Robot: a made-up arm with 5 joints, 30 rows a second.
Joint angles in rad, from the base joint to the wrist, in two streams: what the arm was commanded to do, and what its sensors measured. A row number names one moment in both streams.
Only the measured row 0 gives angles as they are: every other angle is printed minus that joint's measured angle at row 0.
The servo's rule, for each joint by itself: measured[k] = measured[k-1] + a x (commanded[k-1-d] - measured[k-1]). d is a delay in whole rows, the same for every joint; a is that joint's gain. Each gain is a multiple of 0.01, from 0.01 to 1. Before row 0 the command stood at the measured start. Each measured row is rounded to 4 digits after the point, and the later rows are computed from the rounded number. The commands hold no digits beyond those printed.
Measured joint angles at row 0:
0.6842, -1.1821, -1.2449, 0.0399, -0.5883
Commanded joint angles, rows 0 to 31:
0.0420, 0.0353, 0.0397, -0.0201, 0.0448
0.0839, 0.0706, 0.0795, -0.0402, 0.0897
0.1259, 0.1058, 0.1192, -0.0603, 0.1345
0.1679, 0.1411, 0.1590, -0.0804, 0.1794
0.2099, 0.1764, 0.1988, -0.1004, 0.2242
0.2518, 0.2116, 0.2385, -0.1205, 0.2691
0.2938, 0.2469, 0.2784, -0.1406, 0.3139
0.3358, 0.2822, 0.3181, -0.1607, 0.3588
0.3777, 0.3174, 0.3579, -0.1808, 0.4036
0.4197, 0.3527, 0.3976, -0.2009, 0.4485
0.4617, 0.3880, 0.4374, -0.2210, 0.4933
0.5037, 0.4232, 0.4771, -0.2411, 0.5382
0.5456, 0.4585, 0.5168, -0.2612, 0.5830
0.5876, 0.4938, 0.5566, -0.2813, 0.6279
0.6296, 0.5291, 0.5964, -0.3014, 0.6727
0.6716, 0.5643, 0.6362, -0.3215, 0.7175
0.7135, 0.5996, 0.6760, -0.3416, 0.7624
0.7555, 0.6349, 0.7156, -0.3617, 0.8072
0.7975, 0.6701, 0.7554, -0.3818, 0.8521
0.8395, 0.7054, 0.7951, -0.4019, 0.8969
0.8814, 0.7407, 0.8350, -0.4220, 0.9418
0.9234, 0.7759, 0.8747, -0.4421, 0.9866
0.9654, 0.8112, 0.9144, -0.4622, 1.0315
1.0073, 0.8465, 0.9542, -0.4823, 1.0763
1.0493, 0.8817, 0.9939, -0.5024, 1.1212
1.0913, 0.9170, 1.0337, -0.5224, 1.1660
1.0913, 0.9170, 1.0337, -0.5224, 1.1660
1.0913, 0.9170, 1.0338, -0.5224, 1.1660
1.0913, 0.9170, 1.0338, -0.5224, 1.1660
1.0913, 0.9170, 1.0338, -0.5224, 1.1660
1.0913, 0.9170, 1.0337, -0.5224, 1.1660
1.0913, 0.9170, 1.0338, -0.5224, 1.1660
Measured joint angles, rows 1 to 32:
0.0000, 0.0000, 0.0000, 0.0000, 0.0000
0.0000, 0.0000, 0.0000, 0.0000, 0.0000
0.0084, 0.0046, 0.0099, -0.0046, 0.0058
0.0235, 0.0132, 0.0273, -0.0128, 0.0167
0.0440, 0.0252, 0.0503, -0.0237, 0.0320
0.0688, 0.0403, 0.0775, -0.0367, 0.0512
0.0970, 0.0580, 0.1078, -0.0514, 0.0737
0.1280, 0.0780, 0.1405, -0.0673, 0.0991
0.1612, 0.1000, 0.1750, -0.0842, 0.1270
0.1961, 0.1237, 0.2108, -0.1018, 0.1571
0.2324, 0.1489, 0.2476, -0.1200, 0.1891
0.2699, 0.1754, 0.2851, -0.1386, 0.2228
0.3083, 0.2030, 0.3232, -0.1576, 0.2580
0.3474, 0.2316, 0.3617, -0.1768, 0.2944
0.3870, 0.2611, 0.4005, -0.1962, 0.3319
0.4271, 0.2914, 0.4395, -0.2158, 0.3704
0.4676, 0.3223, 0.4787, -0.2355, 0.4097
0.5084, 0.3538, 0.5181, -0.2553, 0.4497
0.5494, 0.3858, 0.5576, -0.2751, 0.4904
0.5906, 0.4182, 0.5971, -0.2950, 0.5316
0.6320, 0.4509, 0.6367, -0.3150, 0.5733
0.6735, 0.4840, 0.6763, -0.3350, 0.6154
0.7151, 0.5174, 0.7160, -0.3550, 0.6578
0.7568, 0.5510, 0.7557, -0.3750, 0.7005
0.7985, 0.5848, 0.7954, -0.3951, 0.7435
0.8403, 0.6188, 0.8351, -0.4152, 0.7868
0.8821, 0.6530, 0.8748, -0.4353, 0.8303
0.9239, 0.6873, 0.9145, -0.4553, 0.8739
0.9574, 0.7172, 0.9443, -0.4707, 0.9119
0.9842, 0.7432, 0.9667, -0.4826, 0.9449
1.0056, 0.7658, 0.9835, -0.4918, 0.9736
1.0227, 0.7855, 0.9961, -0.4988, 0.9986
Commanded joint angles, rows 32 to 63:
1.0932, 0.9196, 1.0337, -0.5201, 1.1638
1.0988, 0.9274, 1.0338, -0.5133, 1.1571
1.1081, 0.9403, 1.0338, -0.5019, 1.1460
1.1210, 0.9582, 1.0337, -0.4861, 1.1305
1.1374, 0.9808, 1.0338, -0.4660, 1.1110
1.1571, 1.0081, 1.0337, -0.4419, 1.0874
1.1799, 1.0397, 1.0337, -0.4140, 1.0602
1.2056, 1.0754, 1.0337, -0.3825, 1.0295
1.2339, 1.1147, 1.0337, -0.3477, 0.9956
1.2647, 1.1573, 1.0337, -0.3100, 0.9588
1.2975, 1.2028, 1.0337, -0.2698, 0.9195
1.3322, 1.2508, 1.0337, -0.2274, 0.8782
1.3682, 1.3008, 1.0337, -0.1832, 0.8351
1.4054, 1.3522, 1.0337, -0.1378, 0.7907
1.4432, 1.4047, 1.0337, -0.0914, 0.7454
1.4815, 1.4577, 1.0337, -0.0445, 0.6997
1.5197, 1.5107, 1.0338, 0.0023, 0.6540
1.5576, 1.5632, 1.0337, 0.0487, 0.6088
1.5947, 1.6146, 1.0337, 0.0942, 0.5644
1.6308, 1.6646, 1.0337, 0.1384, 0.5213
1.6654, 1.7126, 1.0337, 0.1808, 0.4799
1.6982, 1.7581, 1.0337, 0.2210, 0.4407
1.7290, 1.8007, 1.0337, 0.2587, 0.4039
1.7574, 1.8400, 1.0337, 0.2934, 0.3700
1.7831, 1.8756, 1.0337, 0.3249, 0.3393
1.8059, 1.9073, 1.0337, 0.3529, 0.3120
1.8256, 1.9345, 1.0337, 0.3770, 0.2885
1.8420, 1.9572, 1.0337, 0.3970, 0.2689
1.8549, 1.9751, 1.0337, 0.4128, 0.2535
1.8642, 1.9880, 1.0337, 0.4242, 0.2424
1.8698, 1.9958, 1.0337, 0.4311, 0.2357
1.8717, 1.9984, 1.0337, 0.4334, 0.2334
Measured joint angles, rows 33 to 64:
1.0364, 0.8026, 1.0055, -0.5042, 1.0204
1.0474, 0.8175, 1.0126, -0.5084, 1.0393
1.0566, 0.8308, 1.0179, -0.5111, 1.0555
1.0650, 0.8434, 1.0219, -0.5116, 1.0687
1.0736, 0.8560, 1.0249, -0.5094, 1.0787
1.0831, 0.8693, 1.0271, -0.5040, 1.0854
1.0940, 0.8838, 1.0288, -0.4953, 1.0887
1.1066, 0.9000, 1.0300, -0.4830, 1.0885
1.1213, 0.9182, 1.0309, -0.4671, 1.0848
1.1382, 0.9386, 1.0316, -0.4476, 1.0776
1.1573, 0.9615, 1.0321, -0.4246, 1.0669
1.1788, 0.9870, 1.0325, -0.3982, 1.0528
1.2025, 1.0151, 1.0328, -0.3687, 1.0355
1.2284, 1.0457, 1.0330, -0.3362, 1.0151
1.2564, 1.0789, 1.0332, -0.3010, 0.9917
1.2862, 1.1144, 1.0333, -0.2635, 0.9656
1.3176, 1.1521, 1.0334, -0.2239, 0.9370
1.3504, 1.1918, 1.0335, -0.1826, 0.9062
1.3843, 1.2333, 1.0336, -0.1401, 0.8734
1.4190, 1.2762, 1.0336, -0.0967, 0.8390
1.4541, 1.3202, 1.0336, -0.0528, 0.8033
1.4894, 1.3650, 1.0336, -0.0088, 0.7666
1.5246, 1.4102, 1.0336, 0.0348, 0.7293
1.5593, 1.4554, 1.0336, 0.0776, 0.6918
1.5932, 1.5003, 1.0336, 0.1193, 0.6544
1.6260, 1.5445, 1.0336, 0.1593, 0.6174
1.6574, 1.5875, 1.0336, 0.1974, 0.5812
1.6871, 1.6291, 1.0336, 0.2332, 0.5462
1.7148, 1.6688, 1.0336, 0.2663, 0.5127
1.7402, 1.7063, 1.0336, 0.2964, 0.4810
1.7631, 1.7412, 1.0336, 0.3232, 0.4514
1.7833, 1.7733, 1.0336, 0.3464, 0.4242

